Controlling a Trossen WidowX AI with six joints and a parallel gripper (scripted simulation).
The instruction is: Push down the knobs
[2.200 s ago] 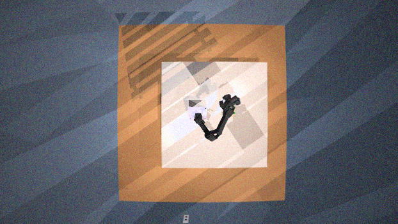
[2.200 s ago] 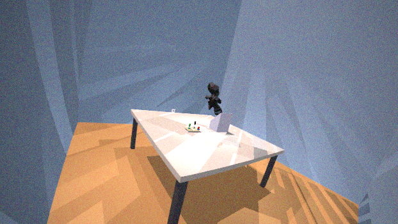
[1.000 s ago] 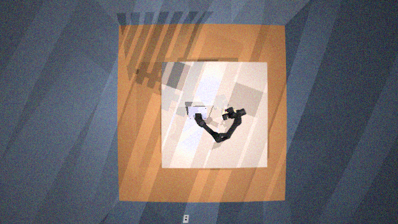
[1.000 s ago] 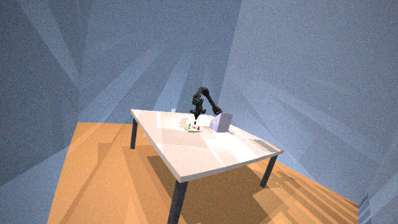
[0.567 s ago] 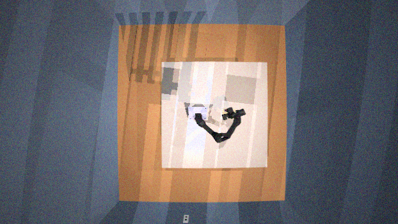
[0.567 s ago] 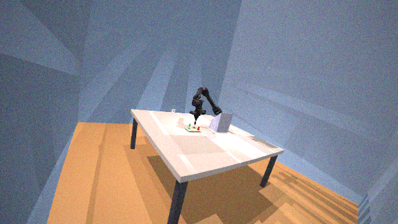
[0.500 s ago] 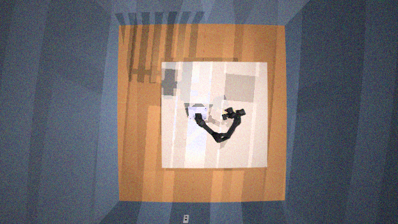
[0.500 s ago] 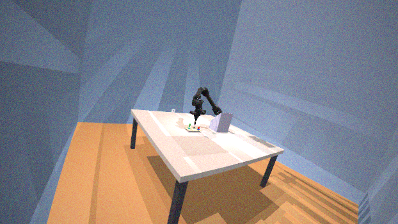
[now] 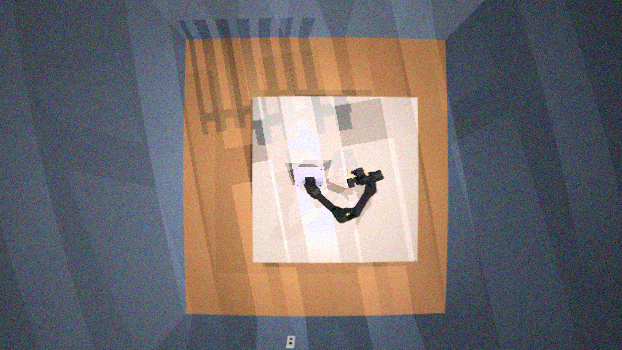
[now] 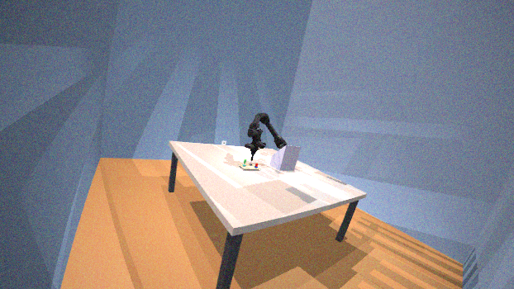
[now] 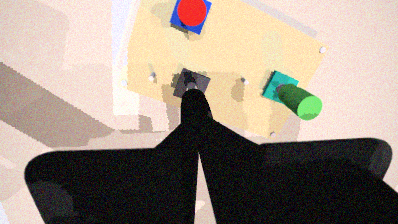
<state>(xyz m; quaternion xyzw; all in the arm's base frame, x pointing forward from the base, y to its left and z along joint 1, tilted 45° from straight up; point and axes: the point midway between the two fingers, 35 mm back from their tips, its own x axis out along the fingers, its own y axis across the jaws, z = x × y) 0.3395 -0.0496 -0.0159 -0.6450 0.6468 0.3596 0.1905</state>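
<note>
Right now my gripper tip is 8 cm short of the dark green knob, 1 cm to the right of it and 4 cm above it.
</note>
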